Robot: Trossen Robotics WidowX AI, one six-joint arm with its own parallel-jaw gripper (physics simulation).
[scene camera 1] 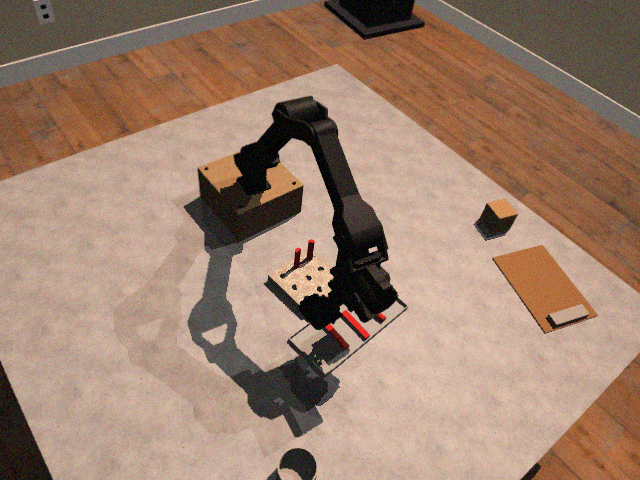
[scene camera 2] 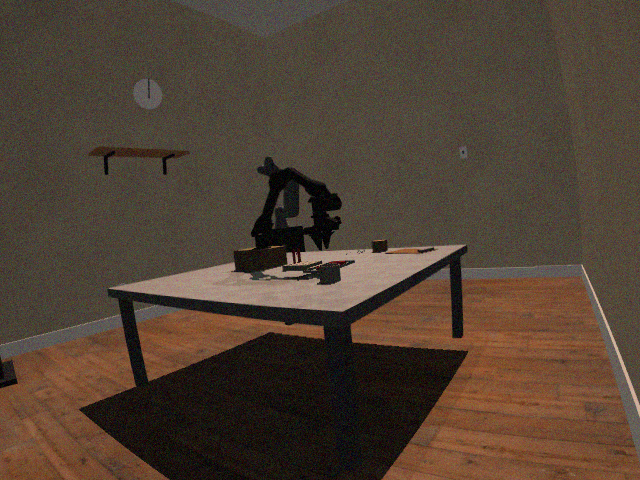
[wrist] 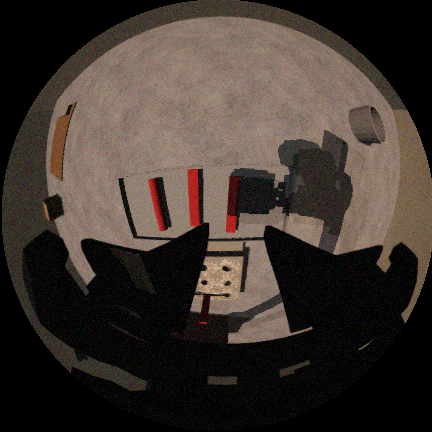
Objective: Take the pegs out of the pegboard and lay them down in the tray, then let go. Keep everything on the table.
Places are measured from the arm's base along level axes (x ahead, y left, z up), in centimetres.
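Where they show: gripper, fingertip midpoint: [scene camera 1: 340, 316] [scene camera 2: 323, 249] [wrist: 236, 229]; arm's base at its link origin: [scene camera 1: 254, 183] [scene camera 2: 262, 248].
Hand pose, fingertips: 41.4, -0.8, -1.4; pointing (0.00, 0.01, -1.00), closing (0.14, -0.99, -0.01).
Observation:
Each offset is from my fingertips to the top centre of the thing, as dx, dy, dz. "spot": to the spot under its first point.
The speckled pegboard {-14.3, +1.8, -6.0} [scene camera 1: 307, 292] [scene camera 2: 299, 267] [wrist: 215, 276] lies beside the tray. Two red pegs stand upright in it along one edge: one peg {-19.3, +0.7, +0.1} [scene camera 1: 297, 258] and another peg {-20.1, +4.8, +0.1} [scene camera 1: 310, 250]. Three red pegs lie apart, roughly parallel, in the shallow tray {-1.5, +4.6, -7.4} [scene camera 1: 306, 337] [wrist: 216, 210]: a left peg {-2.2, +10.6, -6.6} [wrist: 158, 205], a middle peg {-0.4, +5.2, -7.3} [wrist: 194, 197] and a right peg {-0.4, -0.1, -7.3} [wrist: 232, 205] that is partly in shadow. My gripper [scene camera 2: 324, 247] [wrist: 236, 229] is open, points down and is empty between its fingers, above the tray. Its fingertips are hidden in scene camera 1.
The arm stands on a wooden box [scene camera 1: 268, 214] [scene camera 2: 259, 259]. A grey cup {+21.1, -21.7, -2.9} [scene camera 1: 297, 463] [scene camera 2: 329, 274] [wrist: 365, 125] stands near the front. A wooden block {-9.6, +56.9, -2.4} [scene camera 1: 498, 215] [scene camera 2: 379, 245] [wrist: 53, 207] and a flat brown board {+12.0, +53.4, -6.9} [scene camera 1: 537, 284] [wrist: 60, 145] with a pale bar {spot: +21.1, +51.1, -6.9} [scene camera 1: 567, 314] lie on the right.

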